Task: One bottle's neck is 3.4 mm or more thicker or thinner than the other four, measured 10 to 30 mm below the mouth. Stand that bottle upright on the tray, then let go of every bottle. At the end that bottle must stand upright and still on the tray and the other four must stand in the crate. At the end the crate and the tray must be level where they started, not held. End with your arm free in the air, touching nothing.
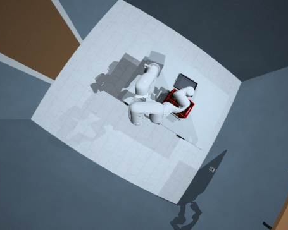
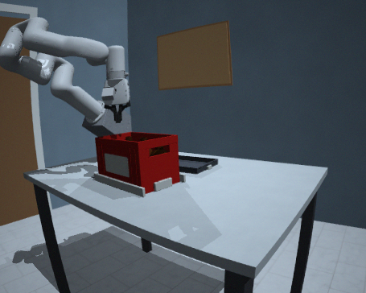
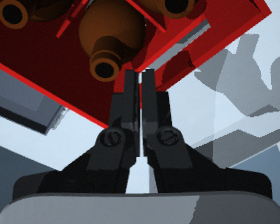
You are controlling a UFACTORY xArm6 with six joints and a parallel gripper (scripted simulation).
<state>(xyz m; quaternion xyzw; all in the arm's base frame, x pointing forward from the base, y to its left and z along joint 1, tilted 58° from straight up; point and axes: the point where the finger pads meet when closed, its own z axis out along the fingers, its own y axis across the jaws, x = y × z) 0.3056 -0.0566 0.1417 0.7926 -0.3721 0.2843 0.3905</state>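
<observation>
Now: hand 1 cm short of the glass bottle, 5 cm to the right of it and 16 cm above it. The rest, counted from my hand: red crate (9 cm ahead, 1 cm to the right, 16 cm below); dark tray (13 cm ahead, 28 cm to the left, 23 cm below).
</observation>
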